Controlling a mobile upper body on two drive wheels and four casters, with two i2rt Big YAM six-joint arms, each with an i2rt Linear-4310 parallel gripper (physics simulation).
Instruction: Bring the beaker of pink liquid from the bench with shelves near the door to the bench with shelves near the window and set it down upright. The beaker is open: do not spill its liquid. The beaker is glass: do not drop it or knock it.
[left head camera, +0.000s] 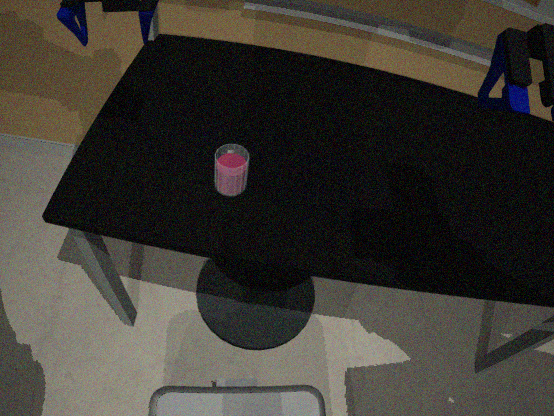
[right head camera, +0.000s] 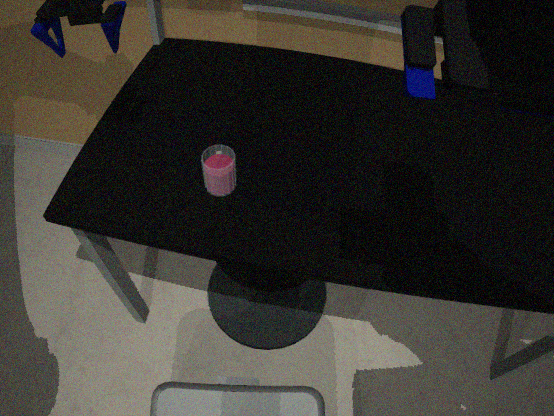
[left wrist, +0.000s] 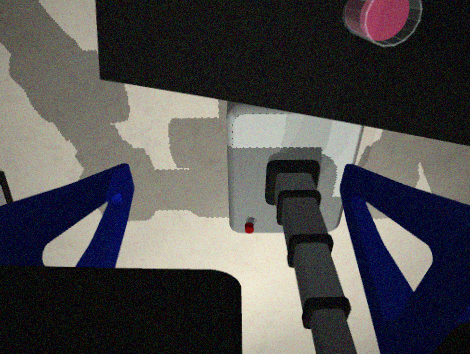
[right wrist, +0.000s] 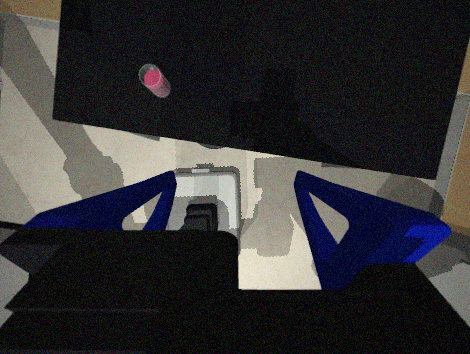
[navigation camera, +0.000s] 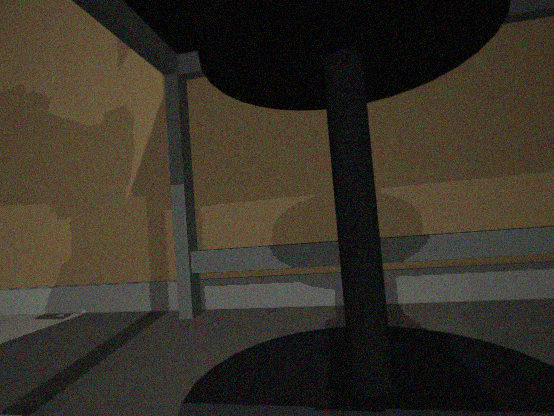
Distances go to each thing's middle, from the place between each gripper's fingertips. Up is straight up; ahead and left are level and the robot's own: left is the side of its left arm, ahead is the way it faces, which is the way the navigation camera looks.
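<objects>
I find the glass beaker of pink liquid (left head camera: 231, 160) 48 cm below my right hand, 31 cm ahead of it and 26 cm to the left of it. My left hand, meanwhile, is 34 cm above the glass beaker of pink liquid, 4 cm short of it and 19 cm to the left of it.
</objects>
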